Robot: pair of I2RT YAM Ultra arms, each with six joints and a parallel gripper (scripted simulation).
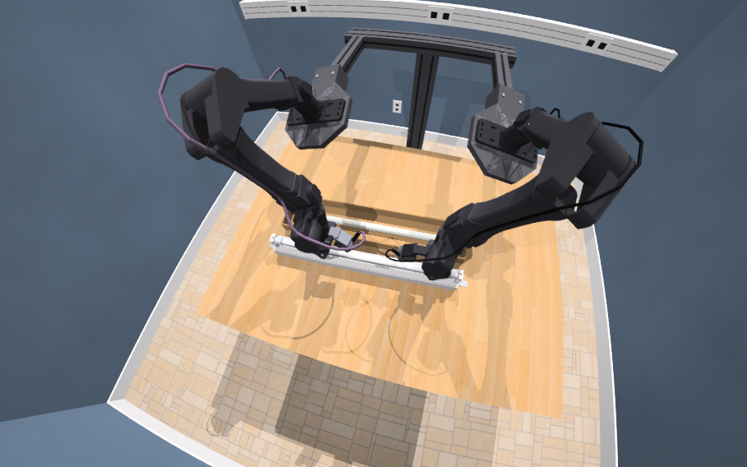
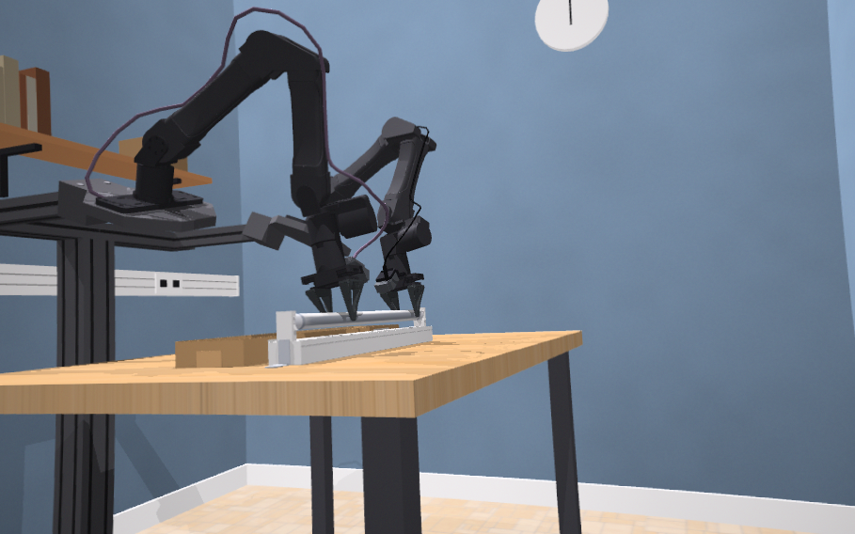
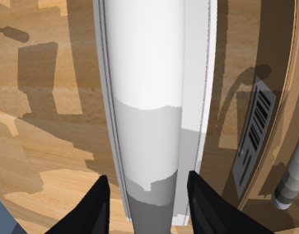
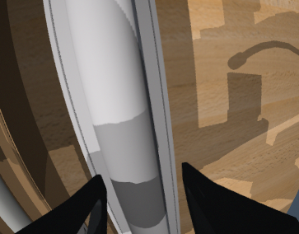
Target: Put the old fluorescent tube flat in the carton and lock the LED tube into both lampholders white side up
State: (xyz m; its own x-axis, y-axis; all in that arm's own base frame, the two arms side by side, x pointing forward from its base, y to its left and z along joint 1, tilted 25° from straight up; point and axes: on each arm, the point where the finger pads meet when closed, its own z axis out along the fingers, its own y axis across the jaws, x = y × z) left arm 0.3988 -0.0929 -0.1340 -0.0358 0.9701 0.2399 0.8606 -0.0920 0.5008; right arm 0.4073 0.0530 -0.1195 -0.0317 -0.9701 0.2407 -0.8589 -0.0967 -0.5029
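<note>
The light fixture lies 12 cm to the left of my right hand and 1 cm below it. From my right hand the other things lie so: LED tube 12 cm to the left; then brown carton 14 cm behind, 12 cm to the left, 4 cm below; then old fluorescent tube 14 cm behind, 12 cm to the left, 5 cm below.
</note>
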